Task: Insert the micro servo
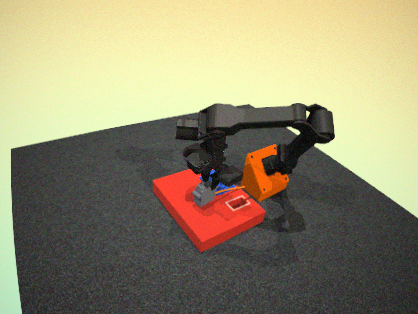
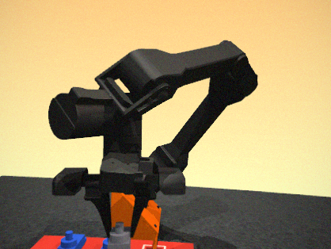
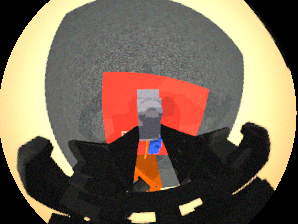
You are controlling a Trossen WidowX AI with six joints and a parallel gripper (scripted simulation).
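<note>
Right now my gripper tip is 20 mm short of the red deck, 30 mm to the left of it and 100 mm above it.
</note>
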